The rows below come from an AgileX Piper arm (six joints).
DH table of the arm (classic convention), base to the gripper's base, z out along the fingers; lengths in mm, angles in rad. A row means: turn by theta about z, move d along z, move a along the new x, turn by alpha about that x. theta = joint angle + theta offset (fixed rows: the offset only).
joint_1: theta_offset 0; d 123; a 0; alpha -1.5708
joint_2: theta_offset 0.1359; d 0; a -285.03; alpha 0
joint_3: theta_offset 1.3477; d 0; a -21.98; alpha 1.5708
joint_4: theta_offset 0; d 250.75; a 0; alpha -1.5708
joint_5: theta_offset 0; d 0; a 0; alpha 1.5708
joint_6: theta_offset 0; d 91; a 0; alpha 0
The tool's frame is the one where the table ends.
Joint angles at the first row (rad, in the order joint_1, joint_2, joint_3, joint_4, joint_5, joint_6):
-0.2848 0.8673 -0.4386 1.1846 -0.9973 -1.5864
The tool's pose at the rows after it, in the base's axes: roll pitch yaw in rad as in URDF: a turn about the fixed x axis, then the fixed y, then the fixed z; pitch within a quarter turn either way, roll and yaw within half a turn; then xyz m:
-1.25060, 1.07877, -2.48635, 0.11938, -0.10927, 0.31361
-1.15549, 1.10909, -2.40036, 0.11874, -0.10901, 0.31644
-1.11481, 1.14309, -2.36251, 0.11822, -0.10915, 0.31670
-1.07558, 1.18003, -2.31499, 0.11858, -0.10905, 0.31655
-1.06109, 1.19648, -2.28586, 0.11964, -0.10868, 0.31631
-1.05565, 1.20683, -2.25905, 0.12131, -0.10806, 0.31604
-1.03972, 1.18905, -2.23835, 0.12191, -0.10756, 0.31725
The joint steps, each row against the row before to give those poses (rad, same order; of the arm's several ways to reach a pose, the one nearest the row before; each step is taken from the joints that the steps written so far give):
0.0000 0.0000 -0.0001 -0.0252 -0.0286 0.0538
0.0001 0.0000 0.0000 -0.0286 -0.0204 0.0570
0.0000 0.0000 0.0001 0.0003 -0.0065 0.0375
-0.0001 0.0000 0.0000 -0.0006 0.0043 0.0418
0.0001 0.0000 0.0000 -0.0045 0.0120 0.0219
-0.0001 0.0000 0.0000 -0.0086 0.0186 0.0182
0.0001 0.0000 -0.0001 -0.0185 -0.0001 -0.0019

